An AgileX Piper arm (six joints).
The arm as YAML. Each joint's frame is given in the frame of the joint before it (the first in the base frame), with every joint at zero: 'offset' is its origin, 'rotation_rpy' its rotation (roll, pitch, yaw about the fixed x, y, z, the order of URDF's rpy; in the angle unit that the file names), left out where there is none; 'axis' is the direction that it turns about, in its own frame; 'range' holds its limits. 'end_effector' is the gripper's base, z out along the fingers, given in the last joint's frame.
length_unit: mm
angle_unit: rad
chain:
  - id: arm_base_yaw
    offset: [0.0, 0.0, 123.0]
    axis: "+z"
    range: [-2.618, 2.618]
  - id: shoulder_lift
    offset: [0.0, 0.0, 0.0]
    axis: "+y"
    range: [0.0, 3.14]
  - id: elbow
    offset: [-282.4, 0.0, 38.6]
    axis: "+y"
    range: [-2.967, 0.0]
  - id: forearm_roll
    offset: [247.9, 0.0, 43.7]
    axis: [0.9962, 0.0, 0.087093]
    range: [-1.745, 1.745]
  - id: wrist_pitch
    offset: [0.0, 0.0, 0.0]
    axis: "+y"
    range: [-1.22, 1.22]
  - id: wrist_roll
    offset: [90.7, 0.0, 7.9]
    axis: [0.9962, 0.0, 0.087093]
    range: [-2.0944, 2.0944]
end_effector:
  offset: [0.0, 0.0, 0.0]
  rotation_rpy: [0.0, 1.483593, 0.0]
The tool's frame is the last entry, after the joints.
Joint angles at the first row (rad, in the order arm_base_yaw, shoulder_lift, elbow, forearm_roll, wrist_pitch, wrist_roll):
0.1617 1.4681 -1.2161 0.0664 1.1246 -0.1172
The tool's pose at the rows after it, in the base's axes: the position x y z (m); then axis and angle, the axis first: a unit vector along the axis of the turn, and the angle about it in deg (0 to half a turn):
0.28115 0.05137 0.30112 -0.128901 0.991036 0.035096 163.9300
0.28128 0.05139 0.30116 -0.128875 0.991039 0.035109 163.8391
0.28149 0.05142 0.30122 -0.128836 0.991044 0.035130 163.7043
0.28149 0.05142 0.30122 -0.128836 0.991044 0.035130 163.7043
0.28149 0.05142 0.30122 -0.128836 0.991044 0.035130 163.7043
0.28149 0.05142 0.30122 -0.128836 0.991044 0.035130 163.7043
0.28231 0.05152 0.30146 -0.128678 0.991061 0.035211 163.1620
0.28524 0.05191 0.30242 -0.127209 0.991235 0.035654 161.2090
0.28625 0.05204 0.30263 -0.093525 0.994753 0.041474 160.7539
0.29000 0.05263 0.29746 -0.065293 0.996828 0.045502 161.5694
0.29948 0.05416 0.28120 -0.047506 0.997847 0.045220 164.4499
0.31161 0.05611 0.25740 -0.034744 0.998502 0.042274 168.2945
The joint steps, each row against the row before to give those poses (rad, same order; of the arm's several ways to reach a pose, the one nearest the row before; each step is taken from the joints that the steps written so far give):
0.0000 0.0000 0.0000 0.0000 -0.0007 0.0000
0.0000 -0.0001 0.0000 0.0000 -0.0015 0.0000
0.0000 0.0001 0.0000 0.0000 -0.0024 0.0000
0.0000 0.0000 0.0000 0.0000 0.0000 0.0000
0.0000 0.0000 0.0000 0.0000 0.0000 0.0000
0.0000 0.0000 0.0000 0.0000 0.0000 0.0000
0.0000 0.0000 0.0000 0.0000 -0.0095 0.0000
0.0000 -0.0001 0.0000 0.0000 -0.0341 0.0018
0.0000 0.0005 0.0000 0.0000 -0.0110 0.0674
0.0000 0.0183 0.0000 0.0000 -0.0064 0.0559
0.0000 0.0547 0.0000 0.0000 -0.0058 0.0339
0.0000 0.0775 0.0000 0.0000 -0.0107 0.0230

